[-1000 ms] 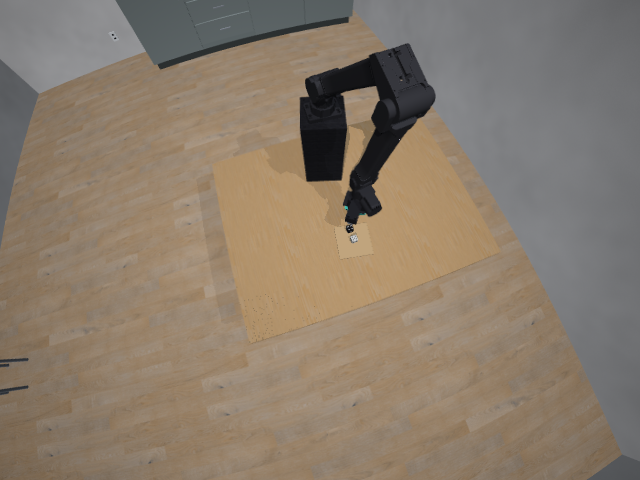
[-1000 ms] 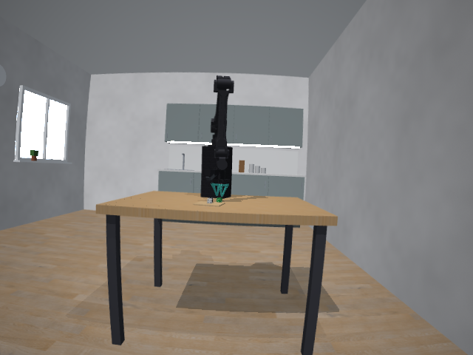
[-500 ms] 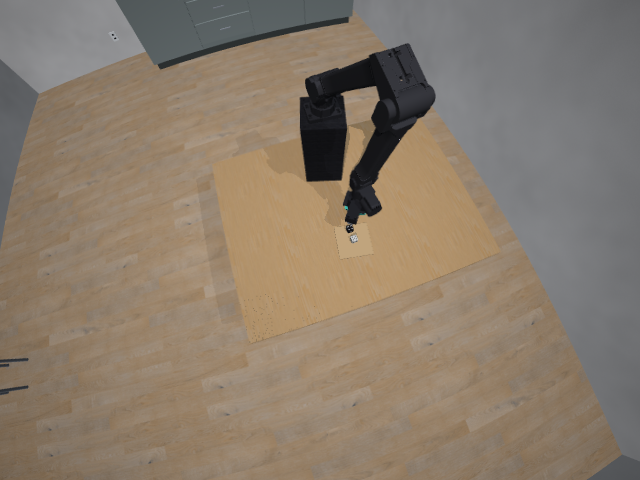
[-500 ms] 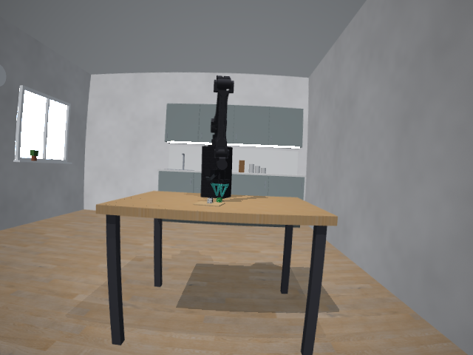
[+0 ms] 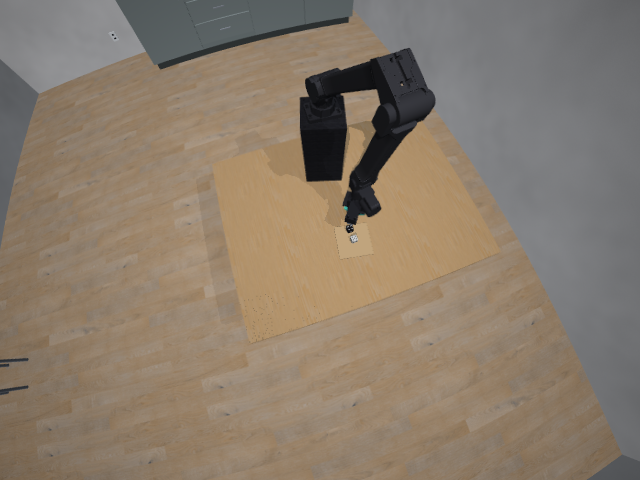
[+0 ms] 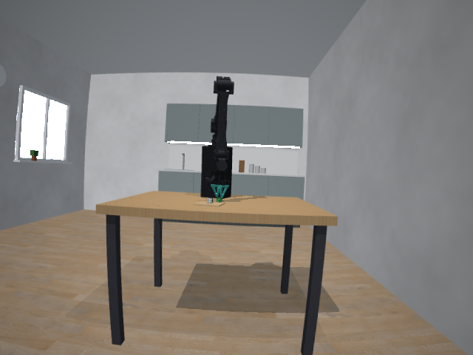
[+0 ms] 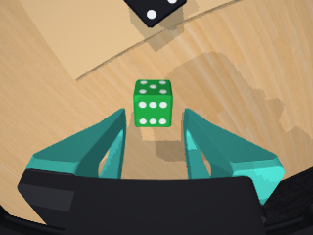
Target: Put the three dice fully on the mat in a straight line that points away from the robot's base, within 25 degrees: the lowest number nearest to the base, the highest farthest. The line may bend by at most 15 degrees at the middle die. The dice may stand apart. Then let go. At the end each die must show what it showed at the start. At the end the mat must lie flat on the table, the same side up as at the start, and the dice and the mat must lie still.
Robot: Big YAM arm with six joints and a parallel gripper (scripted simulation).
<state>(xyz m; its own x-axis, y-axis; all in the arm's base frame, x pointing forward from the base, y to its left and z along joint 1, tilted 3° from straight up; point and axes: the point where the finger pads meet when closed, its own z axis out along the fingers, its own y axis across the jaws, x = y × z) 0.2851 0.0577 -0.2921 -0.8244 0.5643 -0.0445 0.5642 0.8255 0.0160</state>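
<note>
Right now my hand is 20 mm above the green die. Also, from my hand: mat 110 mm ahead, 40 mm to the right, 30 mm below; then white die 110 mm ahead, 40 mm to the right, 20 mm below; then black die 60 mm ahead, 40 mm to the right, 20 mm below.
</note>
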